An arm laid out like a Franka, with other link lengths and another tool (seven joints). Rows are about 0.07 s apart.
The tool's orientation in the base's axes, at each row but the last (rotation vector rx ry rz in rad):
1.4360 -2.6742 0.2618
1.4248 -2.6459 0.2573
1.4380 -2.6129 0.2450
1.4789 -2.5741 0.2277
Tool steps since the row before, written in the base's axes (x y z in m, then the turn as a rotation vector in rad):
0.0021 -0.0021 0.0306 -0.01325 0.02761 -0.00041
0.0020 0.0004 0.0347 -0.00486 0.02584 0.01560
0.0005 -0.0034 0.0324 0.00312 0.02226 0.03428
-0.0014 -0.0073 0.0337 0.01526 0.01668 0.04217
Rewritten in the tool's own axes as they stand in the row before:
0.0056 -0.0061 -0.0296 -0.01532 0.02605 -0.00496
0.0052 -0.0046 -0.0341 -0.01543 0.01664 -0.02049
0.0093 -0.0045 -0.0309 -0.01283 0.00667 -0.03836
0.0141 -0.0041 -0.0312 -0.01246 -0.00701 -0.04566

